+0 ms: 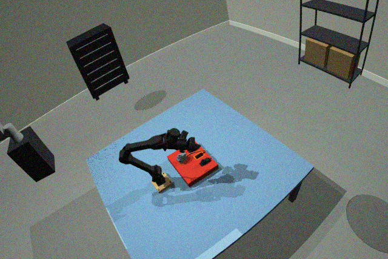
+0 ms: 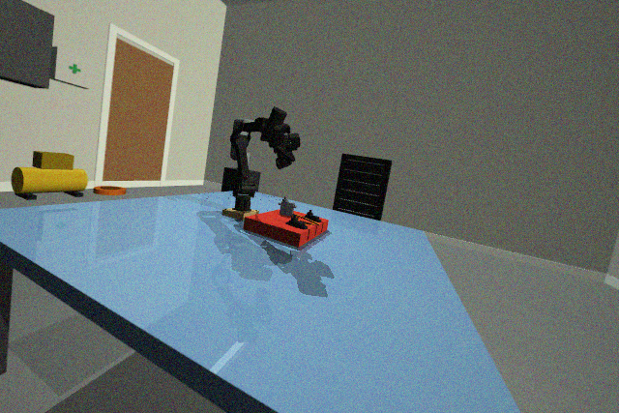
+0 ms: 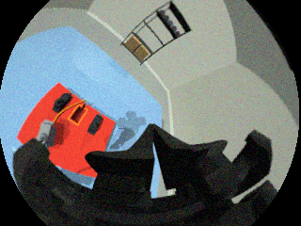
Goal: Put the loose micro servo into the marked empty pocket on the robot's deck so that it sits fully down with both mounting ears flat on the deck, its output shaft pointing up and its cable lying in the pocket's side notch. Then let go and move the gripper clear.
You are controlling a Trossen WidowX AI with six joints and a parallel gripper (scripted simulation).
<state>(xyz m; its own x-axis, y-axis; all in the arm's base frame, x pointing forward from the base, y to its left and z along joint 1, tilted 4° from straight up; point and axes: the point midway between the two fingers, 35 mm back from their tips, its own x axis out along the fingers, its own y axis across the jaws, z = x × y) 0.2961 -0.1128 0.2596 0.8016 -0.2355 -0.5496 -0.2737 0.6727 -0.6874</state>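
My gripper tip is 90 mm past the red deck, 120 mm to the right of it and 270 mm above it.
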